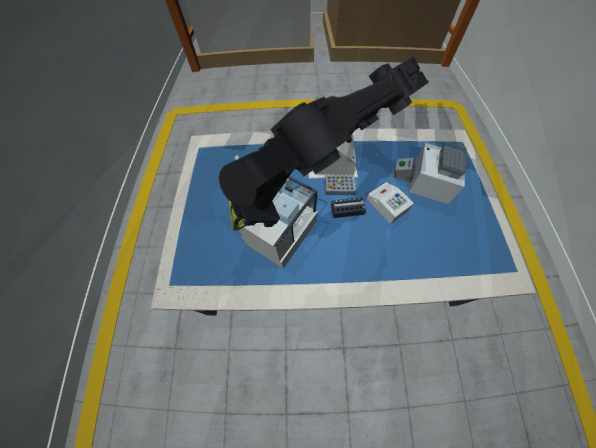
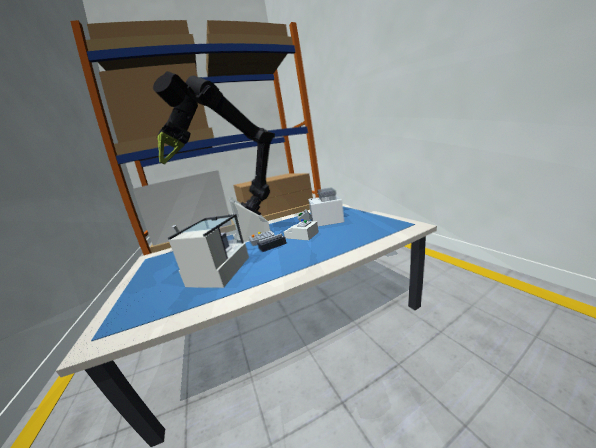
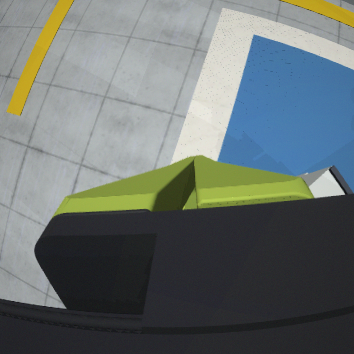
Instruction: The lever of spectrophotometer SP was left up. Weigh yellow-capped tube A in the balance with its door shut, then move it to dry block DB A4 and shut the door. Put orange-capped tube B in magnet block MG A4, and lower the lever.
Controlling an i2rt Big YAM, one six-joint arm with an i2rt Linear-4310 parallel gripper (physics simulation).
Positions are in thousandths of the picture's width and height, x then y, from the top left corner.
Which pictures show my gripper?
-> Image 1, image 2 and image 3: all of them.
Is my gripper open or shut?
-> Shut.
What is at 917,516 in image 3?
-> A balance.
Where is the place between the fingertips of my gripper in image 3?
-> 555,479
